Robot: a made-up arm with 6 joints. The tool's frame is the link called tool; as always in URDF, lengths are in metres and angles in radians. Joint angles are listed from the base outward. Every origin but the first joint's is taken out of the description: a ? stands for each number. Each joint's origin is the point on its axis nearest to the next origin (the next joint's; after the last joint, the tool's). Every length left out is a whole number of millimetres.
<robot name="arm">
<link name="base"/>
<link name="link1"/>
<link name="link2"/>
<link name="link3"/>
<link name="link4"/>
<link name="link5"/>
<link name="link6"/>
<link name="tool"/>
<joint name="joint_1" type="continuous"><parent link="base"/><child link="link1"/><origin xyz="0.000 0.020 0.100"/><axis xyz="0 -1 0"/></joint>
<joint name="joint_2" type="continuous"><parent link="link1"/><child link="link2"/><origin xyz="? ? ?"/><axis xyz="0 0 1"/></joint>
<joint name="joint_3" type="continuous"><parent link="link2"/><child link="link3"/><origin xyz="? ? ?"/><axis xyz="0 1 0"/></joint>
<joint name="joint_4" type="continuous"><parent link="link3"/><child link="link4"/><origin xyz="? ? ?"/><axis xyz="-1 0 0"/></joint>
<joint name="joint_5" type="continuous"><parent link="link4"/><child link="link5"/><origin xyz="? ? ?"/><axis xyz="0 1 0"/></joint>
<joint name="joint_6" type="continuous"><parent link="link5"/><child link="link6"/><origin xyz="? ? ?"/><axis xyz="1 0 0"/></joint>
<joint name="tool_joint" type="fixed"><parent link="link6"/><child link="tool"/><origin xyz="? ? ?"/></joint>
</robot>
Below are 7 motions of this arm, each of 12 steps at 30 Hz.
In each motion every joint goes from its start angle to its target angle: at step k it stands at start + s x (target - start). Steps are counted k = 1, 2, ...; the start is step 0. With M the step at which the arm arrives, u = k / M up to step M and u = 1 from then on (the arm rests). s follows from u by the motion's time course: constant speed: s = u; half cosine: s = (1 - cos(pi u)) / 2; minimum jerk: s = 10 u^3 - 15 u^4 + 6 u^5.
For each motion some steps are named. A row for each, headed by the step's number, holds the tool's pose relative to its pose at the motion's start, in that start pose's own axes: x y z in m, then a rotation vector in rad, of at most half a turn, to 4 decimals.
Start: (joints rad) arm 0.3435 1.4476 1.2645 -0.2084 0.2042 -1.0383
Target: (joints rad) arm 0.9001 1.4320 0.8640 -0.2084 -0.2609 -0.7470
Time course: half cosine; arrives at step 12
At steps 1, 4, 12:
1: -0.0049 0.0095 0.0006 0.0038 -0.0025 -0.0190
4: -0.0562 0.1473 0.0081 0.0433 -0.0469 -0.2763
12: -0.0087 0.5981 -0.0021 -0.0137 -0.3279 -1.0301

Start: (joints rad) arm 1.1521 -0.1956 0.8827 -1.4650 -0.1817 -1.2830
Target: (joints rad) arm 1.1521 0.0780 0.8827 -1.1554 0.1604 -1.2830
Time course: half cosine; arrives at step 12
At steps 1, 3, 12:
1: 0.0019 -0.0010 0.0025 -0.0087 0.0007 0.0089
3: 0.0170 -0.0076 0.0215 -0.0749 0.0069 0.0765
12: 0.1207 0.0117 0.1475 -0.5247 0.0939 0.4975

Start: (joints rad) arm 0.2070 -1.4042 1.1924 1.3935 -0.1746 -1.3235
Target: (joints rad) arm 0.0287 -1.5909 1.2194 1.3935 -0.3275 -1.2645
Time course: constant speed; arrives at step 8
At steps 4, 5, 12:
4: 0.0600 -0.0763 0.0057 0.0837 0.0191 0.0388
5: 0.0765 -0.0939 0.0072 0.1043 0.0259 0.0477
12: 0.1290 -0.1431 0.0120 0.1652 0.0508 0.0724

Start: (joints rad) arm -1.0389 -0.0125 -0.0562 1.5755 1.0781 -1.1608
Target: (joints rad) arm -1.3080 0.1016 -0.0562 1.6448 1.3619 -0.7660
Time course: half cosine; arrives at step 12
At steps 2, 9, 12:
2: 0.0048 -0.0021 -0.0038 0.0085 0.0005 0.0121
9: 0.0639 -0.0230 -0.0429 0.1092 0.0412 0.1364
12: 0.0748 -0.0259 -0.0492 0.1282 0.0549 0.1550

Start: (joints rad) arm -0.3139 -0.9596 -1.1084 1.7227 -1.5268 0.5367
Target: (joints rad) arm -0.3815 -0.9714 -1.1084 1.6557 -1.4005 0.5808
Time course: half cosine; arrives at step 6
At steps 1, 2, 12:
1: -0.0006 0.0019 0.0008 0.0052 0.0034 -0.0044
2: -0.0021 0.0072 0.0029 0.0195 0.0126 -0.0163
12: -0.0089 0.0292 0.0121 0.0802 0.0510 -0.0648

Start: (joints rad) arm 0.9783 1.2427 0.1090 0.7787 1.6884 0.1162
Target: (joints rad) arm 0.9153 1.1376 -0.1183 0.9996 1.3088 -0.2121
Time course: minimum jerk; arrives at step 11
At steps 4, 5, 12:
4: 0.0053 0.0342 -0.0099 -0.0256 -0.1178 -0.0268
5: 0.0079 0.0572 -0.0146 -0.0421 -0.1872 -0.0520
12: 0.0156 0.1538 -0.0229 -0.1084 -0.4139 -0.1987

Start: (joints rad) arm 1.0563 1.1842 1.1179 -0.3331 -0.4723 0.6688
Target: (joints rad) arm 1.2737 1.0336 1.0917 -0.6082 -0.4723 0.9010
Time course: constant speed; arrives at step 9
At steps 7, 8, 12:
7: -0.0322 0.0698 -0.2019 0.3418 -0.2796 -0.0538
8: -0.0310 0.0807 -0.2309 0.3916 -0.3206 -0.0524
12: -0.0285 0.0919 -0.2597 0.4417 -0.3616 -0.0486

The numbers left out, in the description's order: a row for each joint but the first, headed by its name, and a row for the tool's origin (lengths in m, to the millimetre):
joint_2: 0.297 0.000 0.278
joint_3: -0.076 0.003 0.000
joint_4: -0.235 0.000 -0.079
joint_5: 0.000 0.195 0.102
joint_6: -0.262 0.000 -0.071
tool: 0.000 -0.262 0.095

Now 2 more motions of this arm.
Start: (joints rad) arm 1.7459 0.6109 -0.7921 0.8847 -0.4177 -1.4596
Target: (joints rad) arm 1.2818 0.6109 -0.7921 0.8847 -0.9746 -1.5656
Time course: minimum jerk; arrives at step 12
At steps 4, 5, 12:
4: -0.0143 0.0072 -0.0047 0.0294 -0.0180 -0.0339
5: -0.0233 0.0117 -0.0069 0.0493 -0.0260 -0.0564
12: -0.0613 0.0304 -0.0065 0.1480 -0.0232 -0.1651

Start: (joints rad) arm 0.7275 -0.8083 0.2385 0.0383 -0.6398 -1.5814
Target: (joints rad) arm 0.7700 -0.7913 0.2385 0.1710 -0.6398 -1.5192
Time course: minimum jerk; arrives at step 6
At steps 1, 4, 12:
1: -0.0014 0.0006 -0.0009 -0.0004 -0.0029 -0.0011
4: -0.0294 0.0132 -0.0216 -0.0088 -0.0641 -0.0241
12: -0.0369 0.0169 -0.0277 -0.0115 -0.0810 -0.0303

